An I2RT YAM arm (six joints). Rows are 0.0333 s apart.
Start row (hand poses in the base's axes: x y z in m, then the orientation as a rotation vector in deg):
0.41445 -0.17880 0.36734 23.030 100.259 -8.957
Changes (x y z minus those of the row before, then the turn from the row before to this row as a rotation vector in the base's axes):
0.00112 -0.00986 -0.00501 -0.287 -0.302 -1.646
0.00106 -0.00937 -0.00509 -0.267 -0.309 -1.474
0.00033 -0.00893 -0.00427 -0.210 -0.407 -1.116
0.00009 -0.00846 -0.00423 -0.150 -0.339 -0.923
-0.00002 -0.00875 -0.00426 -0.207 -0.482 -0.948
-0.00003 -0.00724 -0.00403 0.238 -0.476 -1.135
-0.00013 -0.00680 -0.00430 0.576 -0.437 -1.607
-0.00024 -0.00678 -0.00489 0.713 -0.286 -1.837
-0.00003 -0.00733 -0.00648 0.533 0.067 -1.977
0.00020 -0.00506 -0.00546 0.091 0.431 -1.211
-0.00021 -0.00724 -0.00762 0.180 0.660 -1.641
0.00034 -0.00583 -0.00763 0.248 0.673 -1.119
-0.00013 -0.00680 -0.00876 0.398 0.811 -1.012
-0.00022 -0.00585 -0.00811 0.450 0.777 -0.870
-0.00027 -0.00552 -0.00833 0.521 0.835 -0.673
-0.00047 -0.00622 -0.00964 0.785 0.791 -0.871
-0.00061 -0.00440 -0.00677 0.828 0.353 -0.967
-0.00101 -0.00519 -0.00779 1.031 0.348 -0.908
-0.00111 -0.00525 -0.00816 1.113 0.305 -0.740
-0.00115 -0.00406 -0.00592 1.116 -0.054 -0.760
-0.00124 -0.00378 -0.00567 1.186 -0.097 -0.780
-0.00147 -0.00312 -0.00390 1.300 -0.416 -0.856
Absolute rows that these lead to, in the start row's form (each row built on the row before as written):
0.41557 -0.18866 0.36233 24.273 99.623 -10.315
0.41663 -0.19803 0.35724 25.375 99.001 -11.528
0.41696 -0.20696 0.35297 26.206 98.351 -12.407
0.41705 -0.21542 0.34874 26.908 97.810 -13.111
0.41703 -0.22417 0.34448 27.593 97.109 -13.841
0.41700 -0.23141 0.34045 28.764 96.455 -14.334
0.41687 -0.23821 0.33615 30.583 95.793 -14.899
0.41663 -0.24499 0.33126 32.687 95.234 -15.562
0.41660 -0.25232 0.32478 34.752 94.918 -16.587
0.41680 -0.25738 0.31932 35.818 95.033 -17.542
0.41659 -0.26462 0.31170 37.301 95.262 -18.820
0.41693 -0.27045 0.30407 38.392 95.654 -19.675
0.41680 -0.27725 0.29531 39.495 96.241 -20.387
0.41658 -0.28310 0.28720 40.520 96.847 -20.945
0.41631 -0.28862 0.27887 41.424 97.583 -21.331
0.41584 -0.29484 0.26923 42.701 98.291 -21.618
0.41523 -0.29924 0.26246 44.131 98.564 -21.746
0.41422 -0.30443 0.25467 45.659 98.905 -21.660
0.41311 -0.30968 0.24651 47.102 99.280 -21.368
0.41196 -0.31374 0.24059 48.588 99.306 -20.915
0.41072 -0.31752 0.23492 50.144 99.296 -20.392
0.40925 -0.32064 0.23102 51.862 98.985 -19.662

